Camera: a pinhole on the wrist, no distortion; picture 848 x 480 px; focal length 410.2 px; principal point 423.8 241.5 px. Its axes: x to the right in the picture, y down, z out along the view. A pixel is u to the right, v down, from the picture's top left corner.
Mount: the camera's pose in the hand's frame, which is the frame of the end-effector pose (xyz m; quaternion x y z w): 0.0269 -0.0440 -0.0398 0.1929 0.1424 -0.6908 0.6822
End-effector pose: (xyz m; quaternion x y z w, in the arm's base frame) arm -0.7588 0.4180 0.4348 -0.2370 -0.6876 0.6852 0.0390
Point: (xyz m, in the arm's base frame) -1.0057 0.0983 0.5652
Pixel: 350.9 304.9
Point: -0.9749 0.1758 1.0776
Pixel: 719.8 195.5
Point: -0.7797 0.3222 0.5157
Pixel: 333.1 71.6
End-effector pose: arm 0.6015 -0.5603 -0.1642 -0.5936 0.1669 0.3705 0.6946
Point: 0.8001 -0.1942 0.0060
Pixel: 431.7 374.0
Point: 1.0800 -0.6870 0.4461
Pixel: outside the picture
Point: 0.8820 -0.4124 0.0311
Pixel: 690.4 383.6
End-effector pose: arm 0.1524 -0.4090 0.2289 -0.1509 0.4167 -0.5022 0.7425
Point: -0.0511 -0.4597 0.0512
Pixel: behind the camera
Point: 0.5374 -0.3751 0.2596
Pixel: outside the picture
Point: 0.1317 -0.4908 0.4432
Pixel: 514.3 161.1
